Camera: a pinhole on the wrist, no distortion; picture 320 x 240 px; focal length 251.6 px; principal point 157.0 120.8 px. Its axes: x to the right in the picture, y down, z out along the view. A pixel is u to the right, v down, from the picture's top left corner.
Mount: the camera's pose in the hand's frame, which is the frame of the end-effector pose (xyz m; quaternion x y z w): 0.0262 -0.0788 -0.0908 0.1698 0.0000 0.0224 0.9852
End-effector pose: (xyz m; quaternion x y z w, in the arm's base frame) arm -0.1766 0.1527 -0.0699 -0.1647 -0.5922 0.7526 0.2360
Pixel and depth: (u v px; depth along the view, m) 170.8 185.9 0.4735
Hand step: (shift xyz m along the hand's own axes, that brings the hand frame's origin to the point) 0.0503 -0.1208 0.3966
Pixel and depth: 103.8 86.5 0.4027
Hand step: -0.0534 -0.2690 0.2697
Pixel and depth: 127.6 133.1 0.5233
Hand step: -0.0320 -0.2325 0.4104
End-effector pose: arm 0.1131 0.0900 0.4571 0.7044 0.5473 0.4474 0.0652
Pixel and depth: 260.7 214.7 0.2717
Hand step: 0.1357 -0.0693 0.2000
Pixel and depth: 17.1 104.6 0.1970
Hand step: -0.0812 -0.1615 0.0898
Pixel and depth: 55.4 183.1 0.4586
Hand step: -0.1603 -0.1335 0.3779
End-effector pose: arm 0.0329 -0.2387 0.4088 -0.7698 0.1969 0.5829 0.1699
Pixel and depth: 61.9 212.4 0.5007
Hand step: -0.1671 -0.0831 0.4406
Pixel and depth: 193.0 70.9 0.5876
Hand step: 0.1198 -0.3814 0.4246
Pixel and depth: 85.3 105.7 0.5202
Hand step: -0.1166 -0.2888 0.3878
